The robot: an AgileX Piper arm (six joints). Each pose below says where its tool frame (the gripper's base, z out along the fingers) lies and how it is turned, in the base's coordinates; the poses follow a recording.
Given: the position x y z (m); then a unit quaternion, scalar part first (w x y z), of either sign.
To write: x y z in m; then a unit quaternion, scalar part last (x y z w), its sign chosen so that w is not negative. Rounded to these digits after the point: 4 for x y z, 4 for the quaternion.
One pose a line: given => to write
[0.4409 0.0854 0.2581 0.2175 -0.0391 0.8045 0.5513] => [0.4409 0.0854 0.2581 -0.0391 0.8045 0.5513 0.2175]
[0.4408 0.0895 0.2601 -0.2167 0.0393 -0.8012 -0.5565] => [0.4408 0.0895 0.2601 -0.0393 0.8012 0.5565 0.2167]
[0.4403 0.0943 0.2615 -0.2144 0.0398 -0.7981 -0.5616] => [0.4403 0.0943 0.2615 -0.0398 0.7981 0.5616 0.2144]
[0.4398 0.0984 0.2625 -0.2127 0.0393 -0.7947 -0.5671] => [0.4398 0.0984 0.2625 -0.0393 0.7947 0.5671 0.2127]
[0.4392 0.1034 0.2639 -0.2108 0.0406 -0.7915 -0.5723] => [0.4392 0.1034 0.2639 -0.0406 0.7915 0.5723 0.2108]
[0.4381 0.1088 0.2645 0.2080 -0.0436 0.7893 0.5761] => [0.4381 0.1088 0.2645 -0.0436 0.7893 0.5761 0.2080]
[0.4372 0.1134 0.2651 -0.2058 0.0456 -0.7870 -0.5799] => [0.4372 0.1134 0.2651 -0.0456 0.7870 0.5799 0.2058]
